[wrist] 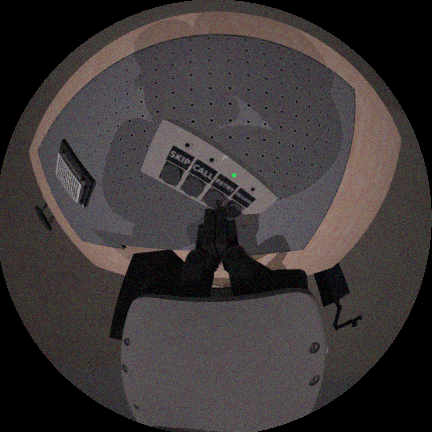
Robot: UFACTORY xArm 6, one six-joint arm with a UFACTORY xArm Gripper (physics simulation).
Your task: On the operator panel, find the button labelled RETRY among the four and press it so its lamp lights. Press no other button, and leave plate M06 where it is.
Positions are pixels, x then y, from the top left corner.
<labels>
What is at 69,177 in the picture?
A white plate.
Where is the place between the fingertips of my gripper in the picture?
217,219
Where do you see an operator panel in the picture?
174,142
</labels>
